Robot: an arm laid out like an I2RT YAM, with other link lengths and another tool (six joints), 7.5 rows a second.
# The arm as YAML. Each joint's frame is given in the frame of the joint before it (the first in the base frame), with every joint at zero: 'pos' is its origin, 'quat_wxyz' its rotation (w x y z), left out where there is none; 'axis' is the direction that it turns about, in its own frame. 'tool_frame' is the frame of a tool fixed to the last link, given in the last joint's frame.
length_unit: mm
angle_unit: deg
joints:
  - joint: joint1
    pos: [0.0, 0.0, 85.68]
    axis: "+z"
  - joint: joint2
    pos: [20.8, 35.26, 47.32]
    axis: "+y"
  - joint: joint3
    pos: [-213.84, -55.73, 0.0]
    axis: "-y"
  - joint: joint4
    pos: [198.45, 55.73, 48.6]
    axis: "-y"
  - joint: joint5
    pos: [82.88, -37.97, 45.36]
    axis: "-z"
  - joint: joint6
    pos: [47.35, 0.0, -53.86]
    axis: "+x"
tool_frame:
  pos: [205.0, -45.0, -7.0]
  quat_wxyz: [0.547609, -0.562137, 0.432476, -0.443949]
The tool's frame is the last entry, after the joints.
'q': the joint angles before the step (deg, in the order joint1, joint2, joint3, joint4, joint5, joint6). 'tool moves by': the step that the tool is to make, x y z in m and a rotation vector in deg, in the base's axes. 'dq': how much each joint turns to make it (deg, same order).
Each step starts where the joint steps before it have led.
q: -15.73 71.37 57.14 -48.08 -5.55 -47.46
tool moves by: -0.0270 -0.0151 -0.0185 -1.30 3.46 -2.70
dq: -2.30 -1.49 -3.93 -0.54 2.20 -0.63
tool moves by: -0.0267 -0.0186 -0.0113 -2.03 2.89 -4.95
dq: -1.39 -1.58 -3.02 -0.59 4.04 2.12
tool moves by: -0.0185 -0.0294 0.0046 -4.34 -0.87 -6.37
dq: -2.02 -3.87 -3.60 1.92 5.20 2.47
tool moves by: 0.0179 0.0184 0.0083 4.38 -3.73 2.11
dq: -0.53 -0.55 1.92 -0.62 -6.06 -0.01
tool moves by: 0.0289 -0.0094 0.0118 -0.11 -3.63 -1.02
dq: 0.01 4.12 2.97 4.56 -0.61 1.50
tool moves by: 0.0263 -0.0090 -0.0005 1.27 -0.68 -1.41
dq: -0.01 8.02 5.38 2.84 -0.53 1.93
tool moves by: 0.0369 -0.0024 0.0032 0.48 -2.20 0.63
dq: 1.31 7.20 5.20 3.91 -0.71 1.23
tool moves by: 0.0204 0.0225 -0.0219 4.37 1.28 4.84
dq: 0.54 6.85 3.06 0.91 -5.34 -1.83
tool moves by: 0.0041 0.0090 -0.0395 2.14 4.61 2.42
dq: 0.52 8.78 2.38 1.14 -1.25 -1.51
